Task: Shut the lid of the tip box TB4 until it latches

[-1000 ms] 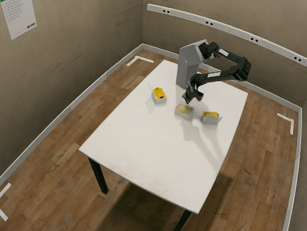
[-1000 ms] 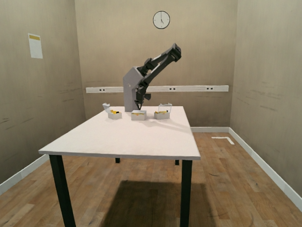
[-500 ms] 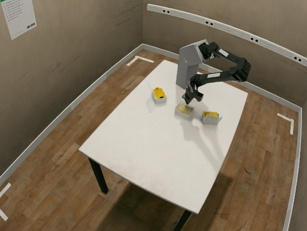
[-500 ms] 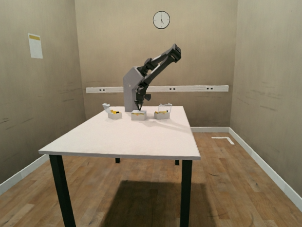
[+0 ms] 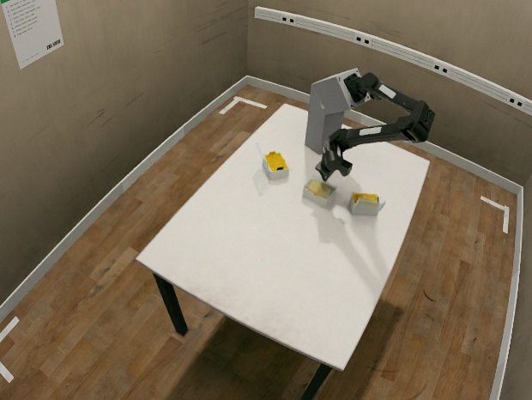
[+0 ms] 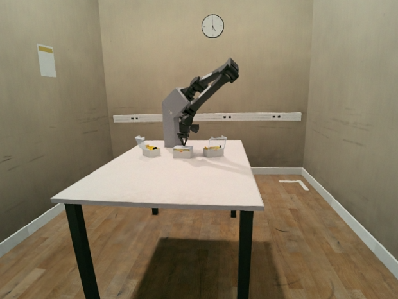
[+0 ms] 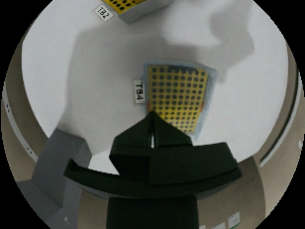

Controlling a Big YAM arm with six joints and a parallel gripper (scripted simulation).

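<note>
My hand is 3 cm short of the lid, 1 cm to the right of it and 2 cm above it. The rest, counted from my hand: yellow rack (3 cm ahead, 1 cm to the left, 3 cm below); then box (5 cm ahead, 25 cm to the right, 2 cm below); then tip box TB4 (3 cm ahead, 1 cm to the left, 4 cm below).
</note>
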